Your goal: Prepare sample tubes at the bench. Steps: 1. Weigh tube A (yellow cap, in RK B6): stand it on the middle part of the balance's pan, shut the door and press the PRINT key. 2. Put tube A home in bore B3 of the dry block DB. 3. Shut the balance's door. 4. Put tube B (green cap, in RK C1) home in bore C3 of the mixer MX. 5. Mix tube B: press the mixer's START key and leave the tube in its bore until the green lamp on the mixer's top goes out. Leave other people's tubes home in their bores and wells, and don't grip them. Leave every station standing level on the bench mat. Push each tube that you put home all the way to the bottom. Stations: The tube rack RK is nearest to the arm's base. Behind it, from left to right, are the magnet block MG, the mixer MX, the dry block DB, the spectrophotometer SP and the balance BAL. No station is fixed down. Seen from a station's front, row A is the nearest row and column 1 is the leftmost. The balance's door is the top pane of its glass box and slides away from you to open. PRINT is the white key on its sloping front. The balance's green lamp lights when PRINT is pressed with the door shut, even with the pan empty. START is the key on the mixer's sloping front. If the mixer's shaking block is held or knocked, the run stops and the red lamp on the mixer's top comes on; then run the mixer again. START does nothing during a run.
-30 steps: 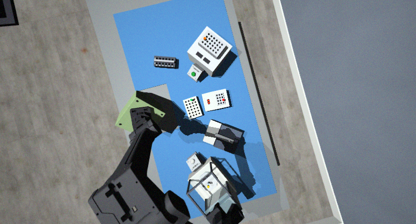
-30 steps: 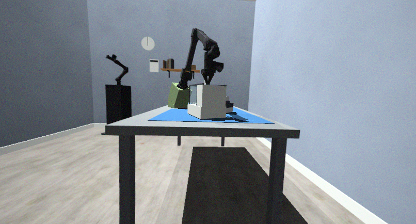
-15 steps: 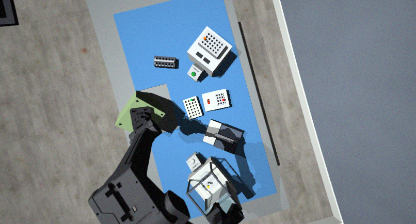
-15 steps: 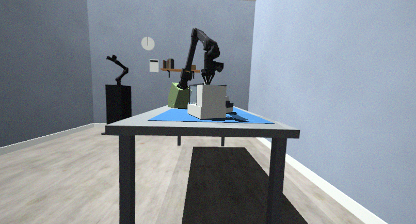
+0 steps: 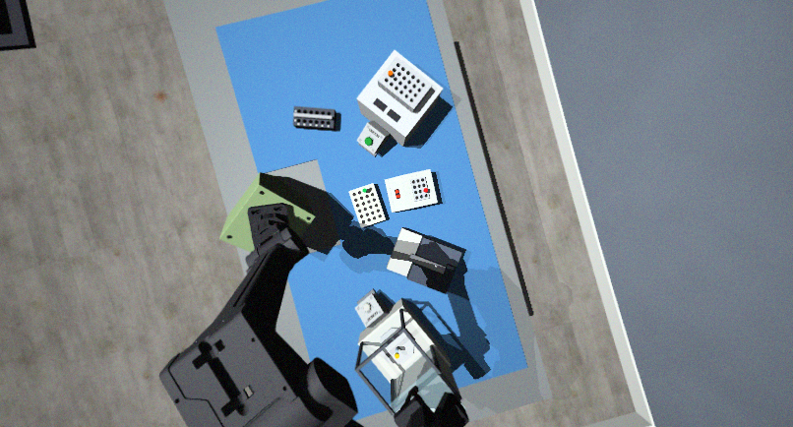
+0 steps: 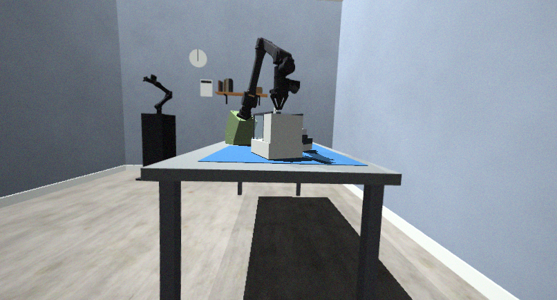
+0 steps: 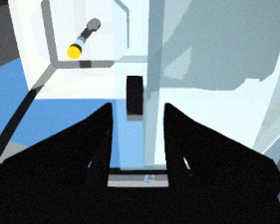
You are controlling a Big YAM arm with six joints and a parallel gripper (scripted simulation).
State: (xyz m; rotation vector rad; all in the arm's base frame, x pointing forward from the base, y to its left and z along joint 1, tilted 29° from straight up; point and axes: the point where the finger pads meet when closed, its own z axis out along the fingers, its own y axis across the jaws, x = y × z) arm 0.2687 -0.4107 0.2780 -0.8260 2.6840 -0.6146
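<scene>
The balance pan lies 16 cm below my hand, 5 cm to the left of it and 3 cm behind it. From my hand the other things lie so: dry block DB 52 cm to the left, 21 cm below, 9 cm ahead; white rack RK 50 cm to the left, 22 cm below, 6 cm behind; spectrophotometer SP 29 cm to the left, 17 cm below, 10 cm ahead.
</scene>
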